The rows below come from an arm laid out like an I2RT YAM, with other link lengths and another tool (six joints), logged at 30 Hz.
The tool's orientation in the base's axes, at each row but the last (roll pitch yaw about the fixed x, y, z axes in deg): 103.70, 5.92, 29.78; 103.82, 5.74, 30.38; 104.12, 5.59, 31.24; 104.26, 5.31, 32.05; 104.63, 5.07, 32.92; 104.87, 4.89, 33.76; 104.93, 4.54, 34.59; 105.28, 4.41, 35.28; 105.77, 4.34, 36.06; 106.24, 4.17, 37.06; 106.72, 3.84, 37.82; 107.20, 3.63, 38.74; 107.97, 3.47, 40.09
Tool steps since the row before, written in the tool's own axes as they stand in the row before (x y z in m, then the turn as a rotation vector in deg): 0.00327, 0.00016, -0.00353, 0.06, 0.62, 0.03; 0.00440, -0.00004, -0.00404, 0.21, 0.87, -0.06; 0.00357, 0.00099, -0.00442, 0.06, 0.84, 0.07; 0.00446, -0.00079, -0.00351, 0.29, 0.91, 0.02; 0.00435, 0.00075, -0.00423, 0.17, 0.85, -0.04; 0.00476, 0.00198, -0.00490, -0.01, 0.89, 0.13; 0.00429, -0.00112, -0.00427, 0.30, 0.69, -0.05; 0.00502, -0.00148, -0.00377, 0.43, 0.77, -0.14; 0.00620, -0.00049, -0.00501, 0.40, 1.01, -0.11; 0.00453, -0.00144, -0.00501, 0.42, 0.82, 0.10; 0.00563, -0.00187, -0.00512, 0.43, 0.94, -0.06; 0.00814, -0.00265, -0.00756, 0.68, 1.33, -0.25; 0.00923, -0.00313, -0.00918, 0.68, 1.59, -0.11
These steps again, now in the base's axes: 0.00123, 0.00461, 0.00065, 0.19, -0.09, 0.59; 0.00187, 0.00565, 0.00048, 0.33, 0.02, 0.83; 0.00111, 0.00540, 0.00168, 0.26, -0.16, 0.79; 0.00186, 0.00541, -0.00031, 0.44, -0.01, 0.85; 0.00165, 0.00572, 0.00140, 0.30, -0.02, 0.81; 0.00182, 0.00630, 0.00275, 0.25, -0.26, 0.82; 0.00102, 0.00606, -0.00032, 0.36, 0.09, 0.65; 0.00173, 0.00616, -0.00082, 0.44, 0.23, 0.74; 0.00214, 0.00768, 0.00042, 0.48, 0.14, 0.97; 0.00046, 0.00688, -0.00031, 0.57, 0.03, 0.73; 0.00108, 0.00773, -0.00069, 0.52, 0.13, 0.89; 0.00131, 0.01132, -0.00081, 0.69, 0.36, 1.30; 0.00080, 0.01335, -0.00070, 0.84, 0.20, 1.50
